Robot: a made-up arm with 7 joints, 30 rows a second.
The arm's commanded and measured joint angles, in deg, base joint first. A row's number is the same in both.
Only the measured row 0 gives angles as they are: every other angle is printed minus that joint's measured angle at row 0.
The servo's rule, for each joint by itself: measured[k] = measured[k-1] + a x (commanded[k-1-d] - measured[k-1]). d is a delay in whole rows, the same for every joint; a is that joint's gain. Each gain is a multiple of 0.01, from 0.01 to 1. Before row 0 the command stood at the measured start. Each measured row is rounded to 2 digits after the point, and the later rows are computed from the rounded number. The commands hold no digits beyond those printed.
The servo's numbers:
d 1
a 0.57 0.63 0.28 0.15 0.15 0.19 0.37
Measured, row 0:
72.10 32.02 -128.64 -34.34 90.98 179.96 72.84
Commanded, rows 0 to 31:
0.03 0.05 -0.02 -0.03 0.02 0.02 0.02
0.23 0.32 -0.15 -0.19 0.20 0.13 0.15
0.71 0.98 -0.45 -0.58 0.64 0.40 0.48
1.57 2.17 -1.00 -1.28 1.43 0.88 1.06
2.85 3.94 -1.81 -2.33 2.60 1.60 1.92
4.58 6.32 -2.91 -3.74 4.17 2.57 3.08
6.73 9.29 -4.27 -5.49 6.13 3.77 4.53
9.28 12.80 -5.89 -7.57 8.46 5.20 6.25
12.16 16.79 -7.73 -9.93 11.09 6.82 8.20
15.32 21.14 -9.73 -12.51 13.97 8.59 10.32
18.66 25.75 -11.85 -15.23 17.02 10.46 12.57
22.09 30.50 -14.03 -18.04 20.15 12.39 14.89
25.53 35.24 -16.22 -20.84 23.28 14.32 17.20
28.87 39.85 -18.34 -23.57 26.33 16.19 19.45
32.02 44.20 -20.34 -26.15 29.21 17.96 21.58
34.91 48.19 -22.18 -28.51 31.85 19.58 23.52
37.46 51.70 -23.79 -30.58 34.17 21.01 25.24
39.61 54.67 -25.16 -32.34 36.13 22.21 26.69
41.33 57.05 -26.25 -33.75 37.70 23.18 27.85
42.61 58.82 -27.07 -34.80 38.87 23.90 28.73
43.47 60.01 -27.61 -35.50 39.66 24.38 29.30
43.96 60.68 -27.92 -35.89 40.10 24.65 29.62
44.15 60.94 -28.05 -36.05 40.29 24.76 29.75
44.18 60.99 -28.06 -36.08 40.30 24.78 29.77
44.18 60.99 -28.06 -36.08 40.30 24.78 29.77
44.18 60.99 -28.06 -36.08 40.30 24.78 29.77
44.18 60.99 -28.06 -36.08 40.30 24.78 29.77
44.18 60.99 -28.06 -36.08 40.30 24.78 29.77
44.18 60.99 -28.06 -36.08 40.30 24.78 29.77
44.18 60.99 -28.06 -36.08 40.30 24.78 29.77
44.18 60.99 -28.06 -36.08 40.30 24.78 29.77
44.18 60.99 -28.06 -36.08 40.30 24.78 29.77
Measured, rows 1 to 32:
0.00 0.00 0.00 0.00 0.00 0.00 0.00
0.02 0.03 -0.01 0.00 0.00 0.00 0.01
0.14 0.21 -0.05 -0.03 0.03 0.02 0.06
0.46 0.70 -0.16 -0.11 0.12 0.09 0.22
1.09 1.63 -0.40 -0.29 0.32 0.24 0.53
2.09 3.09 -0.79 -0.60 0.66 0.50 1.04
3.51 5.12 -1.38 -1.07 1.19 0.89 1.79
5.35 7.75 -2.19 -1.73 1.93 1.44 2.80
7.59 10.93 -3.23 -2.61 2.91 2.15 4.08
10.19 14.62 -4.49 -3.71 4.14 3.04 5.60
13.11 18.73 -5.96 -5.03 5.61 4.09 7.35
16.27 23.15 -7.61 -6.56 7.32 5.30 9.28
19.59 27.78 -9.41 -8.28 9.24 6.65 11.36
22.98 32.48 -11.32 -10.16 11.35 8.11 13.52
26.34 37.12 -13.29 -12.17 13.60 9.65 15.71
29.58 41.58 -15.26 -14.27 15.94 11.23 17.88
32.62 45.74 -17.20 -16.41 18.33 12.82 19.97
35.38 49.49 -19.05 -18.54 20.71 14.38 21.92
37.79 52.75 -20.76 -20.61 23.02 15.87 23.68
39.81 55.46 -22.30 -22.58 25.22 17.26 25.22
41.41 57.58 -23.64 -24.41 27.27 18.52 26.52
42.58 59.11 -24.75 -26.07 29.13 19.63 27.55
43.37 60.10 -25.64 -27.54 30.78 20.58 28.32
43.81 60.63 -26.31 -28.82 32.21 21.37 28.85
44.02 60.86 -26.80 -29.91 33.42 22.02 29.19
44.11 60.94 -27.15 -30.84 34.45 22.54 29.40
44.15 60.97 -27.40 -31.63 35.33 22.97 29.54
44.17 60.98 -27.58 -32.30 36.08 23.31 29.63
44.18 60.99 -27.71 -32.87 36.71 23.59 29.68
44.18 60.99 -27.81 -33.35 37.25 23.82 29.71
44.18 60.99 -27.88 -33.76 37.71 24.00 29.73
44.18 60.99 -27.93 -34.11 38.10 24.15 29.74

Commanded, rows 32 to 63:
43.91 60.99 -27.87 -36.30 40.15 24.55 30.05
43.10 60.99 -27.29 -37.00 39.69 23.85 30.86
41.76 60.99 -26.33 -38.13 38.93 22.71 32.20
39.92 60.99 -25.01 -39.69 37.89 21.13 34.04
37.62 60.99 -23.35 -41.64 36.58 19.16 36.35
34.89 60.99 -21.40 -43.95 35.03 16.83 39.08
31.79 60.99 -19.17 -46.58 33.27 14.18 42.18
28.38 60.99 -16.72 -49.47 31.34 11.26 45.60
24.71 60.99 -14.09 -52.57 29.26 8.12 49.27
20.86 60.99 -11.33 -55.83 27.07 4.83 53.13
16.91 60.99 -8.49 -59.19 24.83 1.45 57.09
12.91 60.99 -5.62 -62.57 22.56 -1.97 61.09
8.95 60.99 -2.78 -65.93 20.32 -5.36 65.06
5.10 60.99 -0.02 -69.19 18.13 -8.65 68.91
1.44 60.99 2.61 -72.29 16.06 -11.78 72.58
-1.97 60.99 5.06 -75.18 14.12 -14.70 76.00
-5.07 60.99 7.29 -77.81 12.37 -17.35 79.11
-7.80 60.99 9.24 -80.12 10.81 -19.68 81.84
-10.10 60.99 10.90 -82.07 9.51 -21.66 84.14
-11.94 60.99 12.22 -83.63 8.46 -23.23 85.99
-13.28 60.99 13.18 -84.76 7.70 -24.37 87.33
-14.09 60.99 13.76 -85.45 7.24 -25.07 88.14
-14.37 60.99 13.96 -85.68 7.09 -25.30 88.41
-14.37 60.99 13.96 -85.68 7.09 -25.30 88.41
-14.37 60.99 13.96 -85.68 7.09 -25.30 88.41
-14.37 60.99 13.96 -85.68 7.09 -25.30 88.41
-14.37 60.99 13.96 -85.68 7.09 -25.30 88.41
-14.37 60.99 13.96 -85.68 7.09 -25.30 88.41
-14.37 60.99 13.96 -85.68 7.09 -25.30 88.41
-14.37 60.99 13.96 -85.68 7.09 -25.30 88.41
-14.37 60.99 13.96 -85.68 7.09 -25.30 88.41
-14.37 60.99 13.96 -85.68 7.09 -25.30 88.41
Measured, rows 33 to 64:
44.18 60.99 -27.97 -34.41 38.43 24.27 29.75
44.03 60.99 -27.94 -34.69 38.69 24.32 29.86
43.50 60.99 -27.76 -35.04 38.84 24.23 30.23
42.51 60.99 -27.36 -35.50 38.85 23.94 30.96
41.03 60.99 -26.70 -36.13 38.71 23.41 32.10
39.09 60.99 -25.76 -36.96 38.39 22.60 33.67
36.70 60.99 -24.54 -38.01 37.89 21.50 35.67
33.90 60.99 -23.04 -39.30 37.20 20.11 38.08
30.75 60.99 -21.27 -40.83 36.32 18.43 40.86
27.31 60.99 -19.26 -42.59 35.26 16.47 43.97
23.63 60.99 -17.04 -44.58 34.03 14.26 47.36
19.80 60.99 -14.65 -46.77 32.65 11.83 50.96
15.87 60.99 -12.12 -49.14 31.14 9.21 54.71
11.93 60.99 -9.50 -51.66 29.52 6.44 58.54
8.04 60.99 -6.85 -54.29 27.81 3.57 62.38
4.28 60.99 -4.20 -56.99 26.05 0.65 66.15
0.72 60.99 -1.61 -59.72 24.26 -2.27 69.79
-2.58 60.99 0.88 -62.43 22.48 -5.14 73.24
-5.56 60.99 3.22 -65.08 20.73 -7.90 76.42
-8.15 60.99 5.37 -67.63 19.05 -10.51 79.28
-10.31 60.99 7.29 -70.03 17.46 -12.93 81.76
-12.00 60.99 8.94 -72.24 16.00 -15.10 83.82
-13.19 60.99 10.29 -74.22 14.69 -16.99 85.42
-13.86 60.99 11.32 -75.94 13.55 -18.57 86.53
-14.15 60.99 12.06 -77.40 12.58 -19.85 87.23
-14.28 60.99 12.59 -78.64 11.76 -20.89 87.67
-14.33 60.99 12.97 -79.70 11.06 -21.73 87.94
-14.35 60.99 13.25 -80.60 10.46 -22.41 88.11
-14.36 60.99 13.45 -81.36 9.95 -22.96 88.22
-14.37 60.99 13.59 -82.01 9.52 -23.40 88.29
-14.37 60.99 13.69 -82.56 9.16 -23.76 88.33
-14.37 60.99 13.77 -83.03 8.85 -24.05 88.36

